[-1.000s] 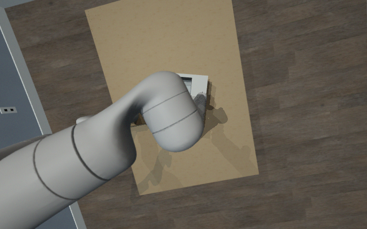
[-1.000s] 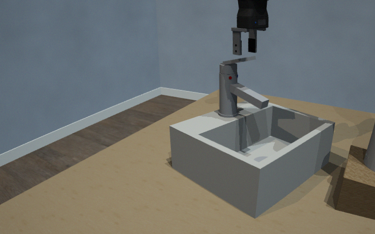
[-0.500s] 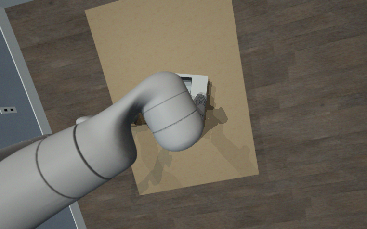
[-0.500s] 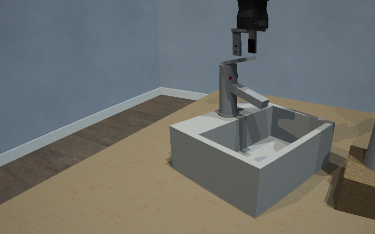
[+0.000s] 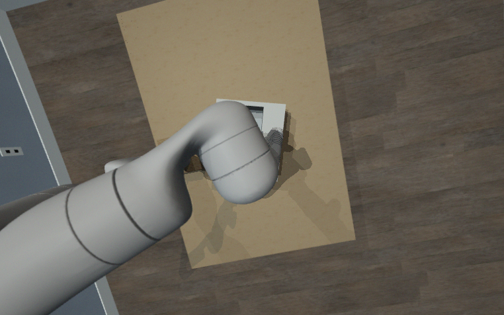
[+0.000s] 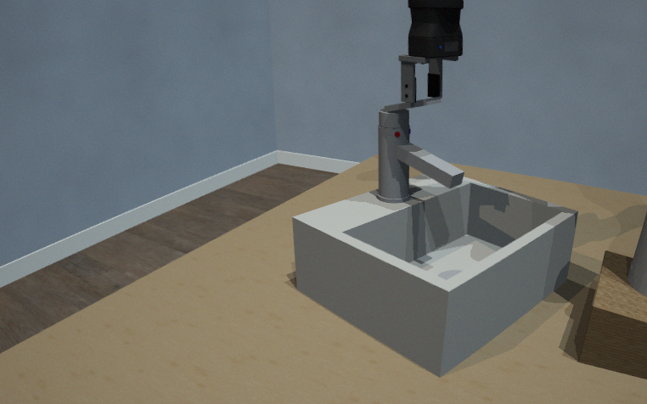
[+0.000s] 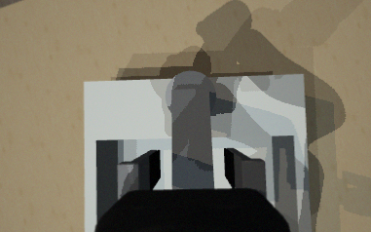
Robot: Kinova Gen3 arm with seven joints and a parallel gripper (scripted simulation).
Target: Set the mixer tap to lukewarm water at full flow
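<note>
Now: the flat lever 3 cm below my hand, 2 cm ahead of it and 1 cm to the right of it. Round my hand: grey square sink (27 cm below, 6 cm behind, 2 cm to the left); grey mixer tap (8 cm below, 4 cm ahead, 1 cm to the right).
</note>
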